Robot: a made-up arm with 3 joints. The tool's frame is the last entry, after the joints.
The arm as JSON. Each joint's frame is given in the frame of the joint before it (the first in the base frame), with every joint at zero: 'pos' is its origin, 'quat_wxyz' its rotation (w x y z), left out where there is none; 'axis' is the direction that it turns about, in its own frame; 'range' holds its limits. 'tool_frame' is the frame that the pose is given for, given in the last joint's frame.
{
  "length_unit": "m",
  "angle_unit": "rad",
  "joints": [
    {
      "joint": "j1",
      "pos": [
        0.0,
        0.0,
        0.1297
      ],
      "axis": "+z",
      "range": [
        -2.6,
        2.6
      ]
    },
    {
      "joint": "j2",
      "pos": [
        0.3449,
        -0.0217,
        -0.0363
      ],
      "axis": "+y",
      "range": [
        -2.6,
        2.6
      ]
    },
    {
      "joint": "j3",
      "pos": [
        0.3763,
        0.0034,
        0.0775
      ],
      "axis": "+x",
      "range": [
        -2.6,
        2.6
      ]
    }
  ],
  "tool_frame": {
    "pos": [
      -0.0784,
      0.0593,
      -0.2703
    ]
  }
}
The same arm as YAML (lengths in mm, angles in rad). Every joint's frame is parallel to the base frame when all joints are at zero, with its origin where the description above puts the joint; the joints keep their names.
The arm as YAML. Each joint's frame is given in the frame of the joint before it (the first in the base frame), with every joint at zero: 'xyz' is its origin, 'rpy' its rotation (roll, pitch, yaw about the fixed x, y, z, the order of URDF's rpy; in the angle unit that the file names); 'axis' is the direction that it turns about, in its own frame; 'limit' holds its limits. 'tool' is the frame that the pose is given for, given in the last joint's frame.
units:
  length: mm
  angle: rad
joints:
  - name: j1
    type: revolute
    origin:
      xyz: [0.0, 0.0, 129.7]
      rpy: [0.0, 0.0, 0.0]
    axis: "+z"
    limit:
      lower: -2.6
      upper: 2.6
  - name: j2
    type: revolute
    origin:
      xyz: [344.9, -21.7, -36.3]
      rpy: [0.0, 0.0, 0.0]
    axis: "+y"
    limit:
      lower: -2.6
      upper: 2.6
  - name: j3
    type: revolute
    origin:
      xyz: [376.3, 3.4, 77.5]
      rpy: [0.0, 0.0, 0.0]
    axis: "+x"
    limit:
      lower: -2.6
      upper: 2.6
tool:
  origin:
    xyz: [-78.4, 59.3, -270.3]
    rpy: [0.0, 0.0, 0.0]

